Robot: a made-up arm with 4 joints.
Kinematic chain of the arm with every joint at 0, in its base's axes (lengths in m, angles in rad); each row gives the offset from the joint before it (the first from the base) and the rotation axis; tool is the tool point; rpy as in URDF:
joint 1: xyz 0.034 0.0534 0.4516 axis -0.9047 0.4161 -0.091
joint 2: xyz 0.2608 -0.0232 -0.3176 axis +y
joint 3: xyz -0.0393 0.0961 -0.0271 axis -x
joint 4: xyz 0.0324 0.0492 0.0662 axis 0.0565 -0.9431 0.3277
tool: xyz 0.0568 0.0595 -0.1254 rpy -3.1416 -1.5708 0
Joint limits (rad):
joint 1: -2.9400..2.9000
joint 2: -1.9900..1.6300
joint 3: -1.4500..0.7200
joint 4: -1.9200..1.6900
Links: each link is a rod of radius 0.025 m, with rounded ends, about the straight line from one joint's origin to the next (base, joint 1, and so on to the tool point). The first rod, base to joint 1, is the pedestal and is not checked.
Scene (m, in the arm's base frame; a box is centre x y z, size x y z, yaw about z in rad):
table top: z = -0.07
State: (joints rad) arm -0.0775 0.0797 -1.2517 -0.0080
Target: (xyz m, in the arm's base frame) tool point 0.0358 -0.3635 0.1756
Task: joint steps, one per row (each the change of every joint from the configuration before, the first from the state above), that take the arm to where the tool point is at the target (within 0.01 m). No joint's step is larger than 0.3 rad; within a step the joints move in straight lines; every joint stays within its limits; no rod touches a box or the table.
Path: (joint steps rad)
1: 0.2793 0.0287 0.1190 -0.0156
2: 0.2794 0.0286 0.1190 -0.0156
3: 0.2793 0.0287 0.1189 -0.0155
4: 0.2793 0.0287 0.1190 -0.0156
5: 0.2794 0.0287 0.1190 -0.0156
6: 0.2793 0.0286 0.1190 -0.0156

